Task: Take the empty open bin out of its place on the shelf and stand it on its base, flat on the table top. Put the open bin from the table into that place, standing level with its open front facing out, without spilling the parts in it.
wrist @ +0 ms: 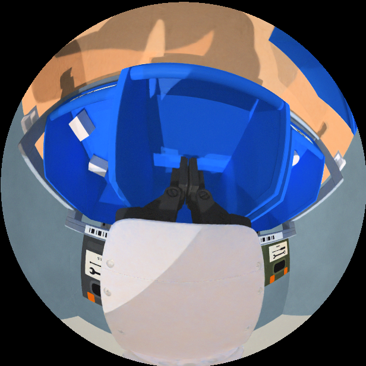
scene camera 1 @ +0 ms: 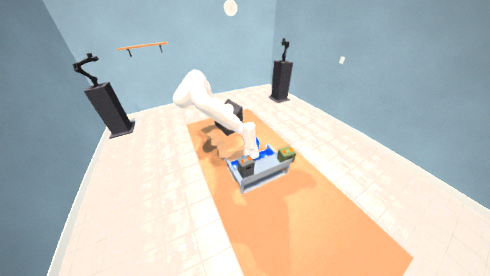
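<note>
The empty blue open bin (wrist: 205, 95) is in the middle place of the grey shelf (scene camera 1: 265, 169) (wrist: 333, 175). Its front rim stands out past the rims of the bins beside it. My gripper (wrist: 186, 167) is shut with nothing between its fingers, and the fingers reach into this bin; whether they touch it I cannot tell. In scene camera 1 the white wrist hides the fingers. The other open bin (scene camera 1: 258, 143) (wrist: 320, 65) is on the orange top (scene camera 1: 270, 220) (wrist: 45, 100), beyond the shelf at the upper right of the wrist view. Its parts cannot be made out.
A blue bin (wrist: 65, 150) with light grey parts is on one side of the middle bin, and another (wrist: 306, 175) with a pale part is on the other. A dark grey case (scene camera 1: 246, 167) (wrist: 91, 265) and a green case (scene camera 1: 286, 154) (wrist: 278, 266) stand on the shelf's top.
</note>
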